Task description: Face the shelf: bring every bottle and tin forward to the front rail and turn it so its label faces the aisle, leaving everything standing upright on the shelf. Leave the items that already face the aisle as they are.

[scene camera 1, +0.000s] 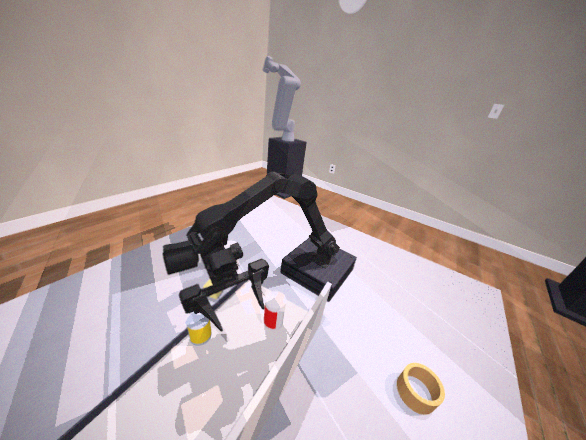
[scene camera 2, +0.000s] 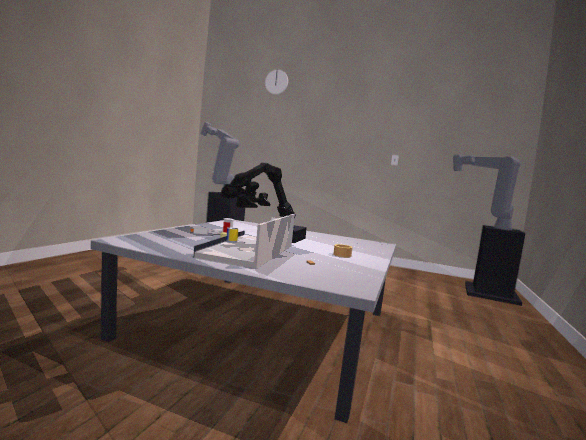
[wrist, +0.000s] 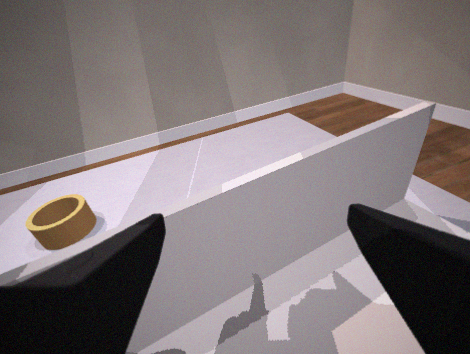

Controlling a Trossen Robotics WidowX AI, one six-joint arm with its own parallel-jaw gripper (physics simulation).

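Frame: origin at the arm's base, x ahead, y left, z up, level; millimetres.
Where they show: gripper, between the fingertips: (scene camera 1: pixel 243 319) (scene camera 2: pixel 263 205) (wrist: pixel 255 217); arm's base, origin of its link: (scene camera 1: pixel 322 260).
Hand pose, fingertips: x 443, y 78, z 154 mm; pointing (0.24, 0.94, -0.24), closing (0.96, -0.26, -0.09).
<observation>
Each offset is from my fingertips to the top centre of the thing. "*": to the spot under its first point.
My gripper (scene camera 1: pixel 242 318) (scene camera 2: pixel 258 204) (wrist: pixel 255 217) is open and empty above the shelf, between the dark front rail {* 202 mm ahead, 152 mm right, 189 mm down} (scene camera 1: pixel 125 386) (scene camera 2: pixel 212 242) and the white back panel (scene camera 1: pixel 295 348) (scene camera 2: pixel 275 242) (wrist: pixel 285 215). A yellow tin {24 mm ahead, 153 mm right, 132 mm down} (scene camera 1: pixel 199 332) (scene camera 2: pixel 233 235) stands upright beside the rail, just left of the fingers in scene camera 1; its side looks partly blue in scene camera 2. A red and white bottle {* 120 mm back, 32 mm right, 143 mm down} (scene camera 1: pixel 271 317) stands upright near the panel, by the right fingertip. Another red and white item {* 196 mm back, 336 mm right, 163 mm down} (scene camera 2: pixel 228 225) stands beyond the rail. A low yellow item {97 mm back, 281 mm right, 190 mm down} (scene camera 1: pixel 215 290) (scene camera 2: pixel 223 234) is partly hidden.
A tan ring {274 mm back, 344 mm left, 178 mm down} (scene camera 1: pixel 407 395) (scene camera 2: pixel 343 253) (wrist: pixel 70 236) lies on the table behind the back panel. A small orange block {24 mm ahead, 284 mm left, 220 mm down} (scene camera 2: pixel 310 262) lies there too. A small orange object {* 105 mm back, 526 mm right, 214 mm down} (scene camera 2: pixel 192 230) is at the table's far left. The black arm base (scene camera 1: pixel 318 267) stands near the panel's far end.
</observation>
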